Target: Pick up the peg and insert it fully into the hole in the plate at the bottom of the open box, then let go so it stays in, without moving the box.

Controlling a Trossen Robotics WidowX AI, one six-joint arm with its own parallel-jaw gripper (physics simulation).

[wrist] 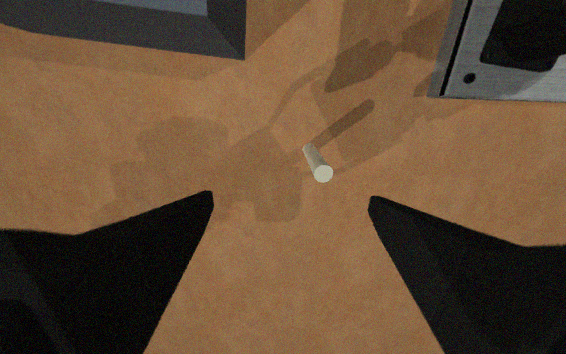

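Pixels of known places: gripper, between the fingertips: (291, 200); arm's base, origin of its link: (532, 22).
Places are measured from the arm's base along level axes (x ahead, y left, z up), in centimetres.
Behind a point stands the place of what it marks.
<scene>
A thin pale peg (316, 162) {x 16.4, y 12.4, z 4.9 cm} stands upright on the brown table, seen from above at a slant, a little right of the middle of the wrist view. My gripper (291, 200) {x 18.3, y 13.6, z 9.2 cm} is open, with one black finger on each side of the lower part of the view. The peg shows beyond the line of the fingertips, nearer the right finger, and nothing is between the fingers. A corner of the dark open box (125, 42) {x 33.5, y 5.3, z -0.9 cm} shows at the upper left. The plate and its hole cannot be made out in this view.
A grey metal object (525, 89) {x -2.3, y 4.7, z 0.0 cm} with a black recess and a small dark hole shows at the upper right, cut off by the view's edge. The table (290, 300) {x 14.6, y 37.3, z -2.2 cm} carries shadows around the peg, including the peg's own toward the upper right.
</scene>
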